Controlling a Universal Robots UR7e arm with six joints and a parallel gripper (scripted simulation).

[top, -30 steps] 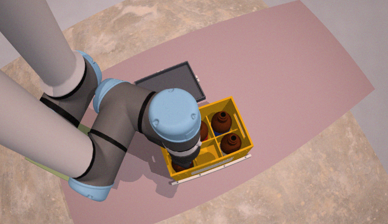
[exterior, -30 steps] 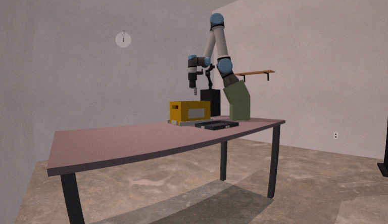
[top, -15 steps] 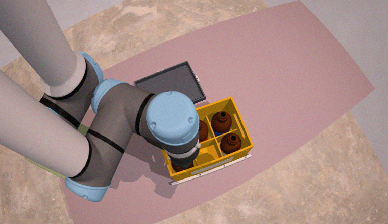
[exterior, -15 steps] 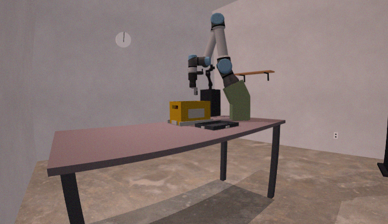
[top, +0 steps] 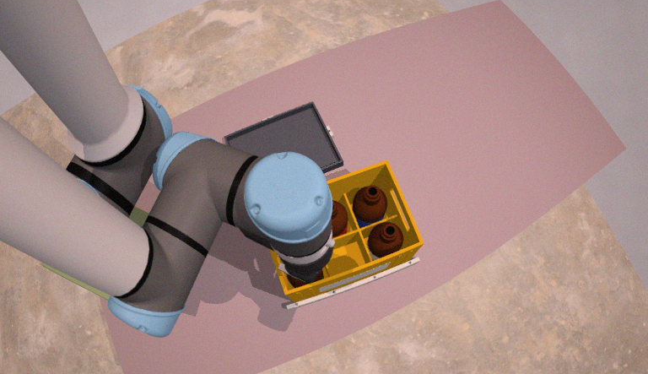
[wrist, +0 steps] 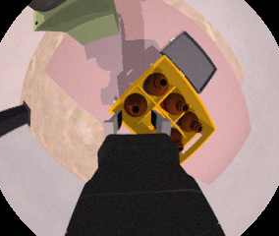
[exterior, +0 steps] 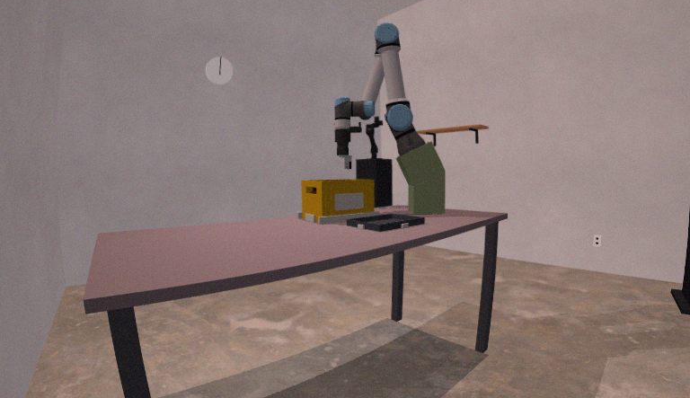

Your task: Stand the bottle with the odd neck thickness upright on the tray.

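The crate is 10 cm ahead of my hand, 3 cm to the left of it and 16 cm below it. Round my hand: glass bottle (18 cm ahead, 3 cm to the right, 16 cm below); then dark tray (11 cm ahead, 31 cm to the left, 23 cm below).
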